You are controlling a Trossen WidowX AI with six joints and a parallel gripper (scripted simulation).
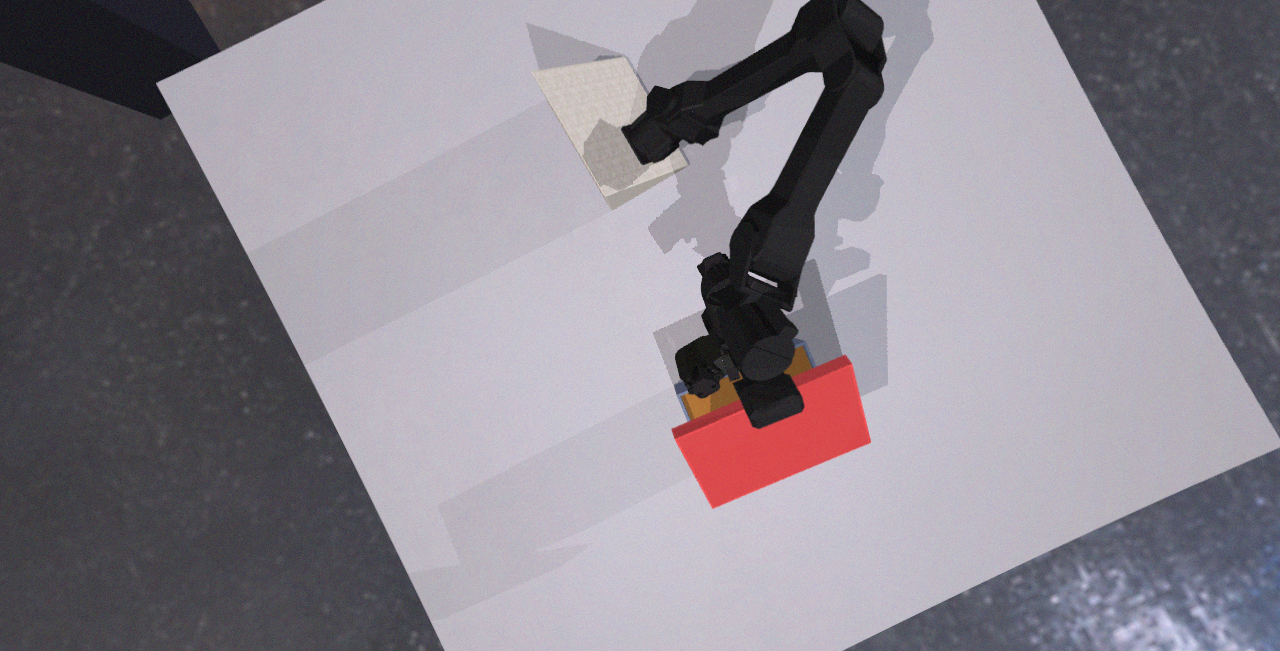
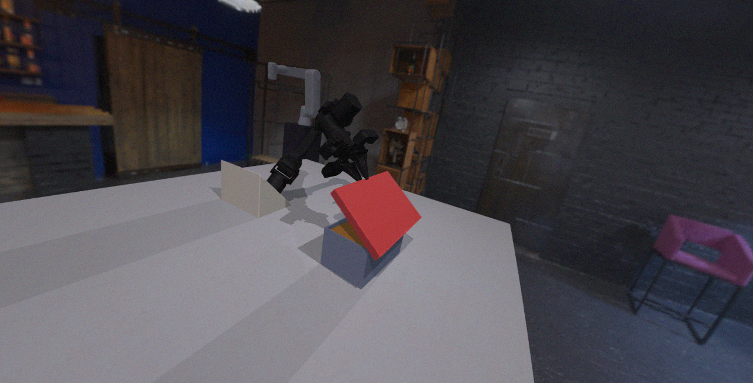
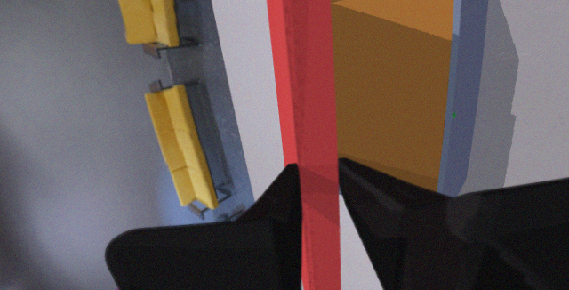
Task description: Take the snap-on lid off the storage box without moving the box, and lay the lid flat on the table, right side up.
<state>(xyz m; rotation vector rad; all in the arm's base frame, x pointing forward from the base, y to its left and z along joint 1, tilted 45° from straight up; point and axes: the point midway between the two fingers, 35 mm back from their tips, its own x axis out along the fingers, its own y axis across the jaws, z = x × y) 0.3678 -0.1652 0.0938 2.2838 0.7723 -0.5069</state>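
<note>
Right now my gripper tip is 70 mm short of the red lid, 50 mm above it and 10 mm to the left of it. Round my gripper tip: blue-grey storage box 160 mm below, 40 mm ahead.
</note>
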